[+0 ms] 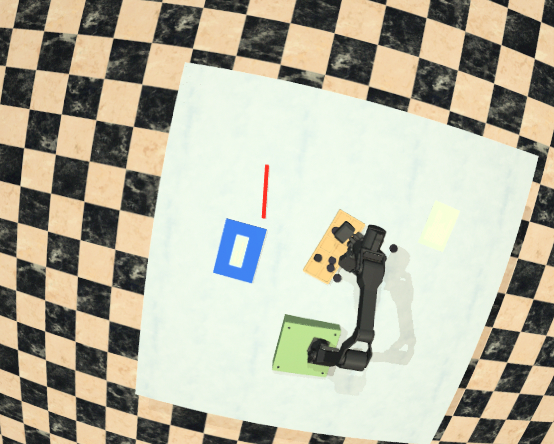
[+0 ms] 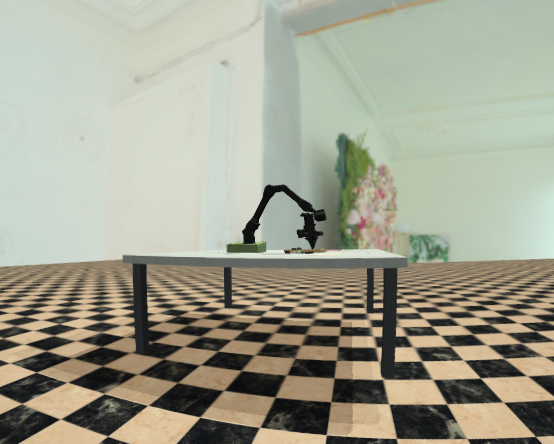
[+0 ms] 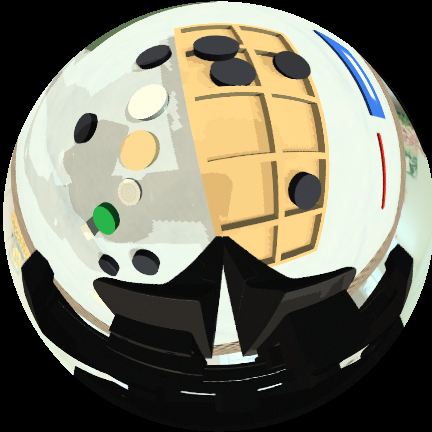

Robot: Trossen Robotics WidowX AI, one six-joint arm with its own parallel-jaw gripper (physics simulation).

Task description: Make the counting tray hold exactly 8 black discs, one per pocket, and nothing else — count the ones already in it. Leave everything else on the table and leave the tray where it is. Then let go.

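The tan counting tray (image 1: 327, 243) (image 3: 227, 125) has two rows of pockets. Four black discs show in it: one (image 3: 305, 190) (image 1: 335, 230) in an outer-row pocket, one (image 3: 292, 65) (image 1: 318, 257) in another, one (image 3: 232, 71) (image 1: 332, 260) in an inner-row pocket, and one (image 3: 216, 48) (image 1: 330, 268) close against it, over a divider. Black discs (image 3: 154, 56) (image 3: 85, 128) (image 3: 146, 261) lie on the table, with another (image 3: 108, 264) near them. My gripper (image 3: 221, 241) (image 2: 313, 247) is shut and empty, pointing down low by the tray's inner edge; it hides part of the tray's end.
Beside the tray lie a white disc (image 3: 148, 101), a tan disc (image 3: 139, 150), a ridged cream disc (image 3: 130, 192), a green disc (image 3: 106, 218) and a small white block (image 3: 88, 231). A blue frame (image 1: 221, 250), red bar (image 1: 265, 191), pale yellow sheet (image 1: 439, 226) and green base (image 1: 295, 345) also show.
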